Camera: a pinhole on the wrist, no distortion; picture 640 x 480 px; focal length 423.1 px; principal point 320.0 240.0 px. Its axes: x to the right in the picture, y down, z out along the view. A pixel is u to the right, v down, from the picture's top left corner.
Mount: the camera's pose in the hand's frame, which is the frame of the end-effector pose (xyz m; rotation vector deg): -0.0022 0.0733 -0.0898 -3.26 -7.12 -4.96
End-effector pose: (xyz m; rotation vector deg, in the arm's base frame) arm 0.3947 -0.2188 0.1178 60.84 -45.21 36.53
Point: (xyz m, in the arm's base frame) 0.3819 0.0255 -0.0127
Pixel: behind the camera
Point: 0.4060 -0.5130 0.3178
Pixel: 544 137
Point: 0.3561 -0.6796 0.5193
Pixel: 566 231
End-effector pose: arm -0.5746 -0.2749 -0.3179 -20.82 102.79 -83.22
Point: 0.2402 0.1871 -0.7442
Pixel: outside the picture
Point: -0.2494 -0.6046 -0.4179
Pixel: 408 219
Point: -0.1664 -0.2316 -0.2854
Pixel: 37 202
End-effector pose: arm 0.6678 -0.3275 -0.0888 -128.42 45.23 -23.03
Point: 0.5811 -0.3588 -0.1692
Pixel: 141 371
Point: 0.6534 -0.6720 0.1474
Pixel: behind the camera
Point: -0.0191 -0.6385 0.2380
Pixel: behind the camera
